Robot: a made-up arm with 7 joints.
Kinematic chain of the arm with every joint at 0, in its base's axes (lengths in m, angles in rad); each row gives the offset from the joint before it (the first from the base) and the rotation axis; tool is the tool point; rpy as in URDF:
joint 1: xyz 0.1 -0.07 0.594 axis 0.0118 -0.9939 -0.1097
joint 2: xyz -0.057 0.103 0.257 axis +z
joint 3: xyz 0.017 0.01 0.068 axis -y
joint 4: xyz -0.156 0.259 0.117 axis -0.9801 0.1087 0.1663
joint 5: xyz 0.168 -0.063 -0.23 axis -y
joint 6: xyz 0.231 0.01 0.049 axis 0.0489 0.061 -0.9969
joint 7: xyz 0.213 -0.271 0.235 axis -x
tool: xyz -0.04 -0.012 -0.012 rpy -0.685 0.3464 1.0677
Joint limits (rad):
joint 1: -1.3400..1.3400
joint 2: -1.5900..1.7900
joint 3: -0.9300..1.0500
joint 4: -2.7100..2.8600
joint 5: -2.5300..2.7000
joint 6: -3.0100..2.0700
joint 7: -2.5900..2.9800
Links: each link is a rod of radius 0.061 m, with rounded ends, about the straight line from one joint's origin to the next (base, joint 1, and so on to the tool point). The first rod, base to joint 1, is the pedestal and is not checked.
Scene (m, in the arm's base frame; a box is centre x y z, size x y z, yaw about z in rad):
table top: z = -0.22
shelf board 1: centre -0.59 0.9 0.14 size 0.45 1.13 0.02 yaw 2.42
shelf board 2: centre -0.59 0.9 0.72 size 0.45 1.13 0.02 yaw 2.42
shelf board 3: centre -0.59 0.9 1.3 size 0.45 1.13 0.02 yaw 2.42
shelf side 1: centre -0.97 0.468 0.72 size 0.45 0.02 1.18 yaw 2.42
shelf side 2: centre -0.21 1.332 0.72 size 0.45 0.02 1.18 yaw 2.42
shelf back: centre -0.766 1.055 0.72 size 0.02 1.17 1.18 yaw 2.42
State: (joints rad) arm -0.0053 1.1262 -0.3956 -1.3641 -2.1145 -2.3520 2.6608
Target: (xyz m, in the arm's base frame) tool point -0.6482 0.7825 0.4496
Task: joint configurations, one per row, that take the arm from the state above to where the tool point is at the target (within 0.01 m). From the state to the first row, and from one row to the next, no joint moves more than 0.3 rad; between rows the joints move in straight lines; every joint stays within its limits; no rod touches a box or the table.
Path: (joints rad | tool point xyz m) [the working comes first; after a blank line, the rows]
Joints at the target: 0.6200 1.1011 -0.4657 -1.3390 -2.1574 -2.0172 2.6271
Straight joint move there: touches shelf board 2.

1: -0.1331 1.2033 -0.4779 -1.2856 -1.9811 -2.5713 2.6767 | -0.4687 0.6846 0.9897
2: -0.2610 1.2804 -0.5602 -1.2072 -1.8477 -2.7907 2.6927 | -0.3951 0.6173 0.9883
3: -0.3888 1.3576 -0.6425 -1.1287 -1.7142 -3.0100 2.7086 | -0.3212 0.5393 0.9866
4: -0.1524 1.2517 -0.6612 -0.9231 -1.7547 -2.9512 2.7040 | -0.4004 0.5505 0.8170
5: 0.0840 1.1458 -0.6799 -0.7175 -1.7951 -2.8924 2.6994 | -0.4135 0.5485 0.6287
6: 0.3204 1.0400 -0.6986 -0.5119 -1.8355 -2.8336 2.6948 | -0.3602 0.5291 0.4496
7: 0.4203 1.0604 -0.6210 -0.7876 -1.9428 -2.5615 2.6722 | -0.4434 0.6287 0.4238
8: 0.5202 1.0807 -0.5433 -1.0633 -2.0501 -2.2893 2.6496 | -0.5386 0.7194 0.4258
9: 0.6200 1.1011 -0.4657 -1.3390 -2.1574 -2.0172 2.6271 | -0.6482 0.7825 0.4496

